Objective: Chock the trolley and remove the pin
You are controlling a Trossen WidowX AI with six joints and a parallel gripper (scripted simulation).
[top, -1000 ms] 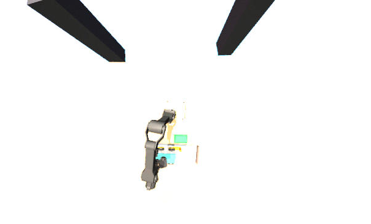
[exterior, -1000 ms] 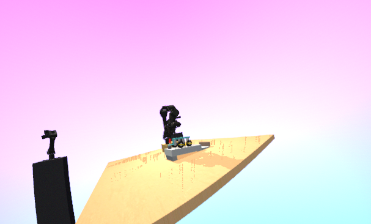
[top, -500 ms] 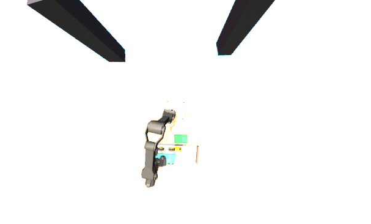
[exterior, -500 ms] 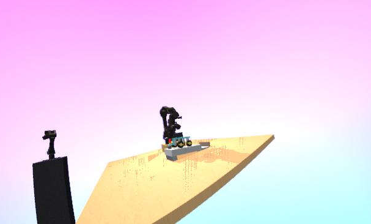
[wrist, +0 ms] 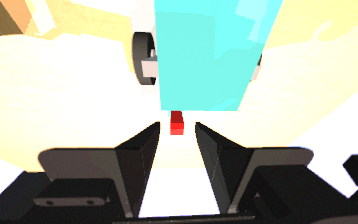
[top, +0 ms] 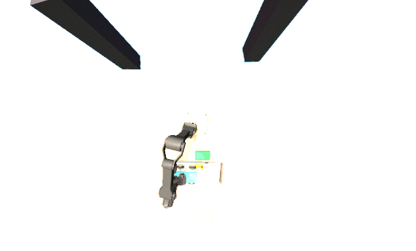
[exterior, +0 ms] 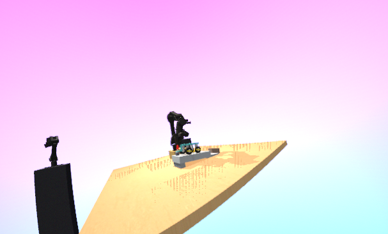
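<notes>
The red-headed stop pin lies 30 mm below my gripper tip and 10 mm to the right of it. Also, from my gripper tip: green tray 220 mm to the left, 170 mm below, 70 mm behind; yellow chock 190 mm to the left, 80 mm below, 10 mm behind; cyan trolley 90 mm to the left, 40 mm below, 30 mm ahead.
</notes>
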